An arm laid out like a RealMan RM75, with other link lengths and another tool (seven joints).
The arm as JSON. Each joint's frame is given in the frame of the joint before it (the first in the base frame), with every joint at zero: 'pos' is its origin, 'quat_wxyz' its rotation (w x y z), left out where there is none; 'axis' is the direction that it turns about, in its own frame. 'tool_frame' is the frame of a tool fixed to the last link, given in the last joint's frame.
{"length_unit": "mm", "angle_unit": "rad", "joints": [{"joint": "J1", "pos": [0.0, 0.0, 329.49], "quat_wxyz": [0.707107, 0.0, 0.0, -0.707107], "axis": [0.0, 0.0, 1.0]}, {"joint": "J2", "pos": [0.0, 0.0, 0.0], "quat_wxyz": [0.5, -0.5, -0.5, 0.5], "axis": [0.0, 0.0, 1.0]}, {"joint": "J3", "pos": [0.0, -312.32, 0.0], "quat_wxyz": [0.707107, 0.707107, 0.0, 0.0], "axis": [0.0, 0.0, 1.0]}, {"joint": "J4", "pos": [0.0, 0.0, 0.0], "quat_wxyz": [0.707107, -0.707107, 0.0, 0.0], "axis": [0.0, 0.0, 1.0]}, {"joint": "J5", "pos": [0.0, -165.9, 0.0], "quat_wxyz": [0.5, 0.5, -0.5, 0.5], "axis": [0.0, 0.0, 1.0]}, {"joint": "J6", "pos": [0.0, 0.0, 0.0], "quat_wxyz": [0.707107, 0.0, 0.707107, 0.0], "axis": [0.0, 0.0, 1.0]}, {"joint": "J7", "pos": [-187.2, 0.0, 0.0], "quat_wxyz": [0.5, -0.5, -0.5, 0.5], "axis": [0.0, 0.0, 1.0]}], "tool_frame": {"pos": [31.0, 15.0, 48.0], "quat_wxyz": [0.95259, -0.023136, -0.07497, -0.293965]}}
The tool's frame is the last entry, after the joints.
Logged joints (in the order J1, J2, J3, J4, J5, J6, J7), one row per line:
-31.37 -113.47 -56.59 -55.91 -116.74 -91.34 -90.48
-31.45 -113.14 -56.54 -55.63 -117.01 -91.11 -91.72
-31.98 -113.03 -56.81 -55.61 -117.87 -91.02 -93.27
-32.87 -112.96 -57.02 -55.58 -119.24 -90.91 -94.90
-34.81 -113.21 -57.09 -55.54 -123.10 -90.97 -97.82
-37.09 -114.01 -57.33 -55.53 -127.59 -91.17 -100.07
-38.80 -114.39 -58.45 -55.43 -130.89 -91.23 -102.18
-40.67 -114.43 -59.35 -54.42 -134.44 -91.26 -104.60
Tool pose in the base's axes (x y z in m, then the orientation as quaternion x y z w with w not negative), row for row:
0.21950 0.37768 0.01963 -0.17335 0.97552 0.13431 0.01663
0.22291 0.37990 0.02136 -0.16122 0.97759 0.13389 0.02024
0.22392 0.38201 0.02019 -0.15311 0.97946 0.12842 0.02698
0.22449 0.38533 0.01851 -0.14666 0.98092 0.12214 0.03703
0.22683 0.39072 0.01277 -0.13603 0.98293 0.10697 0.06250
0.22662 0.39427 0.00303 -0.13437 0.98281 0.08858 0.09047
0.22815 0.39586 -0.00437 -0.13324 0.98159 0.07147 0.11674
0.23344 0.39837 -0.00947 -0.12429 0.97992 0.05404 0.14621
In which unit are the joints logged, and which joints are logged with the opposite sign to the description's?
The joints are logged in degrees. Opposite sign: J1, J2, J7.
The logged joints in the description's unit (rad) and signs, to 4 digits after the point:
0.5475 1.9804 -0.9877 -0.9758 -2.0375 -1.5942 1.5792
0.5489 1.9747 -0.9868 -0.9709 -2.0422 -1.5902 1.6008
0.5582 1.9727 -0.9915 -0.9706 -2.0572 -1.5886 1.6279
0.5737 1.9715 -0.9952 -0.9701 -2.0811 -1.5867 1.6563
0.6075 1.9759 -0.9964 -0.9694 -2.1485 -1.5877 1.7073
0.6473 1.9898 -1.0006 -0.9692 -2.2269 -1.5912 1.7466
0.6772 1.9965 -1.0201 -0.9674 -2.2845 -1.5923 1.7834
0.7098 1.9972 -1.0359 -0.9498 -2.3464 -1.5928 1.8256

